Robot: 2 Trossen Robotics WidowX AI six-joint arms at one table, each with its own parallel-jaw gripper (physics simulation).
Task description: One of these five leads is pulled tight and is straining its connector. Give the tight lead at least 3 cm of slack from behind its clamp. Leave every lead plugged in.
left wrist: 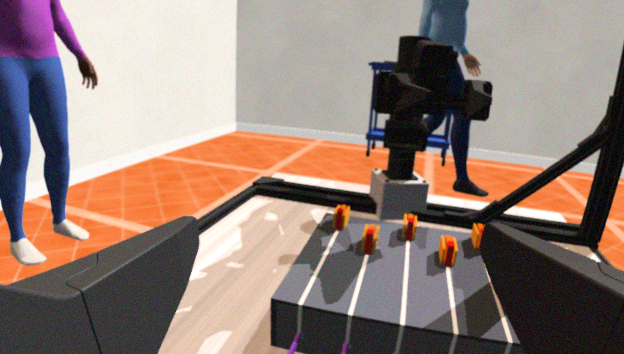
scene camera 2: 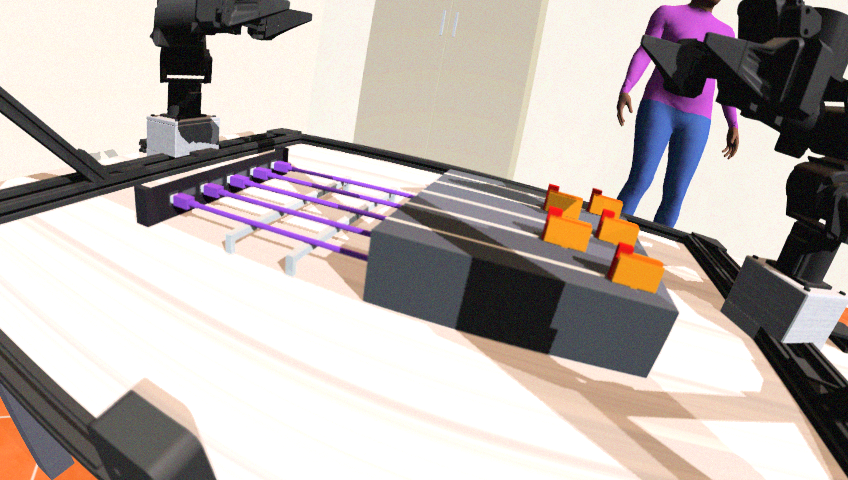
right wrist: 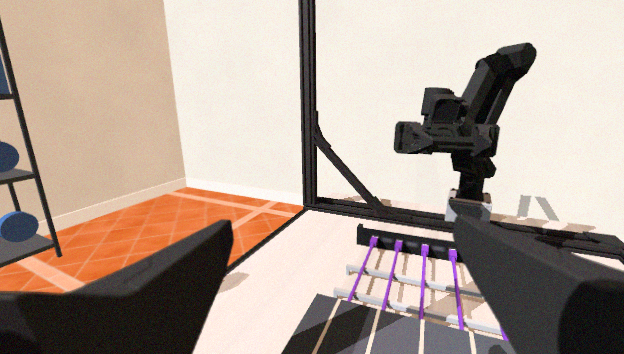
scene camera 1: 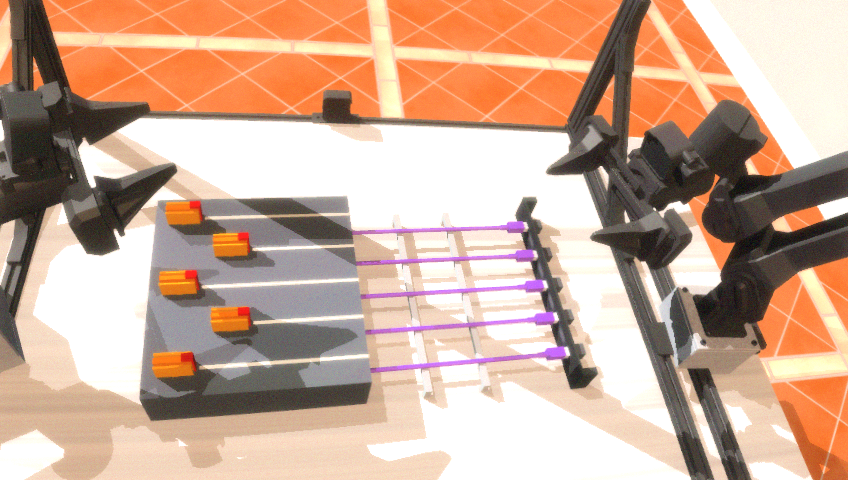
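Several purple leads run from purple connectors at a black socket bar to a grey block. White lines on its top lead to orange clamps with red parts. All leads look nearly straight; which is tight I cannot tell. The connectors appear seated. My left gripper is open and empty, raised near the socket bar. My right gripper is open and empty, raised by the block's clamp end.
Two pale raised rails cross under the leads between block and socket bar. A black frame edges the table, with uprights near both arms. A small dark box stands at the frame's far edge in scene camera 1.
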